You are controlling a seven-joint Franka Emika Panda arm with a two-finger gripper.
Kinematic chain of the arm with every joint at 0, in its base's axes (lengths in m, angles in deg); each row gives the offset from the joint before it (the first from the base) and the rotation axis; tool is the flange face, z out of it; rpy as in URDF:
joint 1: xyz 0 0 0.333 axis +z
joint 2: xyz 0 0 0 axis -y
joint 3: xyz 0 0 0.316 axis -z
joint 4: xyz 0.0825 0 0 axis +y
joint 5: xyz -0.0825 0 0.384 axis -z
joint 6: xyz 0 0 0 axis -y
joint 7: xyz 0.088 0 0 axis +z
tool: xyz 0 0 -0.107 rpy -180 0 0
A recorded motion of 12 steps. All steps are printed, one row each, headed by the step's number.
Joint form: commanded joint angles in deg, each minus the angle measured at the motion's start. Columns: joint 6, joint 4, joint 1, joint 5, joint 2, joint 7, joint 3.
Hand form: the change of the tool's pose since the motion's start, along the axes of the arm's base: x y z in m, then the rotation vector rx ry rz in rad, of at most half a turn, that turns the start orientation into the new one. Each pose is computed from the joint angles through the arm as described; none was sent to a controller.
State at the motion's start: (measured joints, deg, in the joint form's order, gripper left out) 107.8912 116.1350 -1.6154 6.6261 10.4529 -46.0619 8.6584
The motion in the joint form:
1: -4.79 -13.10 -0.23 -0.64 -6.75 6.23 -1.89
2: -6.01 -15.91 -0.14 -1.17 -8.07 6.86 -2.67
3: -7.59 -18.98 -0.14 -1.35 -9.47 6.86 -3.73
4: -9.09 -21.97 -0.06 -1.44 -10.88 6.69 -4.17
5: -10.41 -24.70 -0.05 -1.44 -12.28 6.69 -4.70
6: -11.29 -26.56 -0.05 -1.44 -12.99 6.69 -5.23
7: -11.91 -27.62 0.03 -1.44 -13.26 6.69 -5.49
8: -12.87 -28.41 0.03 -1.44 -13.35 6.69 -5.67
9: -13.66 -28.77 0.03 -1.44 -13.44 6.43 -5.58
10: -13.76 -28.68 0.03 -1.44 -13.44 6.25 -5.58
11: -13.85 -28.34 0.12 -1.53 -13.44 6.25 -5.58
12: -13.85 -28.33 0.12 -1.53 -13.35 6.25 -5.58
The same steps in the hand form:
1: 0.0435 0.0106 0.0420 -0.0194 -0.0165 0.1230
2: 0.0521 0.0191 0.0512 -0.0154 -0.0217 0.1454
3: 0.0604 0.0291 0.0611 -0.0156 -0.0236 0.1608
4: 0.0677 0.0339 0.0700 -0.0164 -0.0254 0.1644
5: 0.0747 0.0389 0.0770 -0.0181 -0.0254 0.1718
6: 0.0783 0.0439 0.0840 -0.0194 -0.0301 0.1797
7: 0.0794 0.0472 0.0892 -0.0199 -0.0331 0.1846
8: 0.0787 0.0489 0.0933 -0.0191 -0.0287 0.1863
9: 0.0778 0.0480 0.0941 -0.0175 -0.0202 0.1790
10: 0.0776 0.0480 0.0932 -0.0169 -0.0172 0.1757
11: 0.0774 0.0491 0.0902 -0.0140 -0.0101 0.1772
12: 0.0769 0.0491 0.0910 -0.0142 -0.0115 0.1772

